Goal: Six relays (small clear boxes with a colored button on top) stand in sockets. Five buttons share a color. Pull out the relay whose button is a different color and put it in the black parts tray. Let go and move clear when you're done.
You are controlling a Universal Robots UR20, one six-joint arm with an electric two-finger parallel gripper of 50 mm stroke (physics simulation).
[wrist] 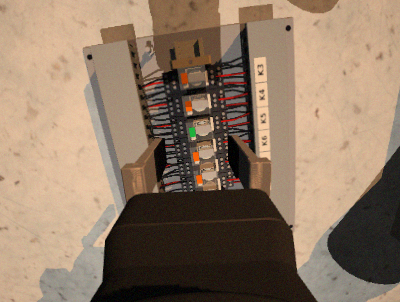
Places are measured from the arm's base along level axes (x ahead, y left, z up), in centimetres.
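Pixels of known places: gripper, between the fingertips: point(196, 149).
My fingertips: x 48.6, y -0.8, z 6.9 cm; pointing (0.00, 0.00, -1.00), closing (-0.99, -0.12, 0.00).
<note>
Ahead of a thing's pixels: the offset from my fingertips to its middle. "spot": to the spot under its first point.
The relay with the green button @[dy -0.5, dx -0.3, dz -7.6 cm] point(201, 129) stands in its socket, third from the top of the column in the wrist view. Relays with orange buttons stand above it @[dy -3.2, dx +0.3, dz -7.6 cm] point(199, 104) @[dy -5.9, dx +0.9, dz -7.6 cm] point(196, 78) and below it @[dy +2.2, dx -0.9, dz -7.6 cm] point(204, 152) @[dy +4.9, dx -1.5, dz -7.6 cm] point(208, 175). The bottom end of the column is hidden behind the gripper body. My gripper point(196, 149) is open, its two fingers on either side of the column over the lower relays, with the green-button relay a little beyond the fingertips. Nothing is between the fingers. The black parts tray does not show in the view.
The grey panel point(277, 100) carries a duct on the left point(117, 85) and a label strip @[spot: dy -4.8, dx -7.1, dz -8.0 cm] point(261, 95) reading K3 to K6 on the right. Black and red wires run beside the sockets. A tan end bracket @[dy -7.7, dx +1.3, dz -8.3 cm] point(190, 61) sits above the relays. A large dark round-ended shape point(362, 240) is at the lower right.
</note>
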